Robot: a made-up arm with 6 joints.
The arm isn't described. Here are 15 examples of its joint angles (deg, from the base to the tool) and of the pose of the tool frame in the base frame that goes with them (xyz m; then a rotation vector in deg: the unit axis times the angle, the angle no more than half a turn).
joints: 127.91 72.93 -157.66 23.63 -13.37 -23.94
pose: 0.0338 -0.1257 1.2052 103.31 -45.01 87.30
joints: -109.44 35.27 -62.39 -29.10 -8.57 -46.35
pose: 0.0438 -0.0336 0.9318 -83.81 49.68 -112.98
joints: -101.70 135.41 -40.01 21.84 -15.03 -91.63
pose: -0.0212 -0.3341 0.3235 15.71 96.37 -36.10
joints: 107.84 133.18 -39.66 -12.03 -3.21 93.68
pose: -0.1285 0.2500 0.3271 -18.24 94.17 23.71
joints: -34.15 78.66 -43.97 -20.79 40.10 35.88
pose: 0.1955 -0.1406 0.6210 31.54 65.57 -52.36
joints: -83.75 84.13 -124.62 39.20 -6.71 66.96
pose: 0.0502 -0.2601 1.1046 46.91 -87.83 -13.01
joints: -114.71 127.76 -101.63 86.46 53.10 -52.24
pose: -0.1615 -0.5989 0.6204 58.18 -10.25 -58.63
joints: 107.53 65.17 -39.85 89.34 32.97 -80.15
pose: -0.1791 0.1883 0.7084 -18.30 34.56 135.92
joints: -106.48 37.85 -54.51 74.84 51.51 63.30
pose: 0.0881 -0.0888 0.8104 113.48 -60.34 -23.54
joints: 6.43 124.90 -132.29 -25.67 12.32 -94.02
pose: 0.5840 0.1295 0.8259 -118.89 1.13 -5.79
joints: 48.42 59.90 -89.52 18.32 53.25 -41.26
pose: 0.0350 0.1671 0.9726 -34.84 4.81 64.38
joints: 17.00 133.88 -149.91 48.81 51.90 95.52
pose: 0.5369 0.2789 0.7768 121.93 72.90 10.84
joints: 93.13 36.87 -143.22 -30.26 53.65 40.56
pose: 0.0122 -0.3864 1.0517 70.94 -19.19 72.82
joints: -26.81 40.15 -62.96 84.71 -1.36 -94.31
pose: 0.0496 0.0204 0.9348 -14.08 -20.33 -30.44
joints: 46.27 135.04 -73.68 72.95 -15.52 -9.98
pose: 0.3130 0.3700 0.3973 31.30 58.77 3.09
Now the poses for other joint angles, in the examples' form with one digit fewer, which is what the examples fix.
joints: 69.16 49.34 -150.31 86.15 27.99 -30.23
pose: -0.217 -0.296 1.133 62.7 -66.6 120.0
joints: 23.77 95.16 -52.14 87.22 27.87 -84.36
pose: 0.292 0.232 0.619 1.6 46.6 49.0
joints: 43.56 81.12 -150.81 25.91 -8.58 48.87
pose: 0.008 0.060 1.207 88.2 -44.2 85.8
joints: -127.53 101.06 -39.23 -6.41 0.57 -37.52
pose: -0.176 -0.297 0.514 39.2 71.2 -88.6
